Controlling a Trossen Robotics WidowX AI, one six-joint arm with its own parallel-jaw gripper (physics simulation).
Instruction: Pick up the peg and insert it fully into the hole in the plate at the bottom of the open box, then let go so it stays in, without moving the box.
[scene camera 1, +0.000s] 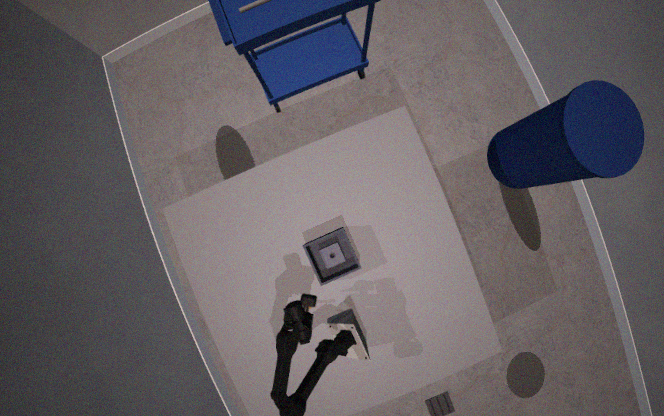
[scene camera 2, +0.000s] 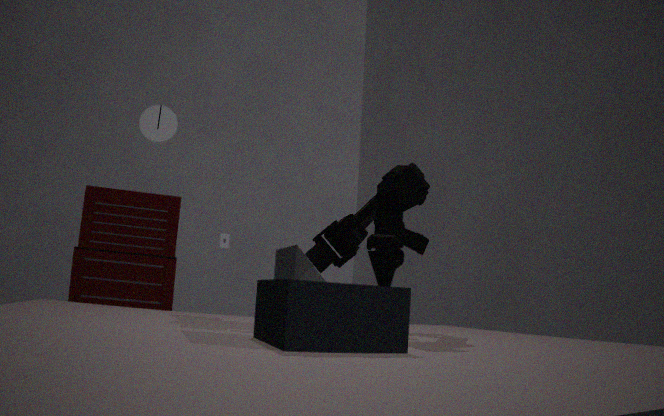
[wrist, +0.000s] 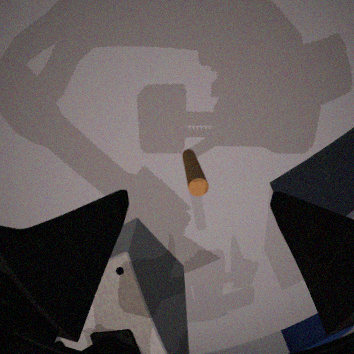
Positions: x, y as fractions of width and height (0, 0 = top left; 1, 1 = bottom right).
Scene:
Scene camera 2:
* my gripper: 0.58, 0.70
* dark box: 0.44, 0.76

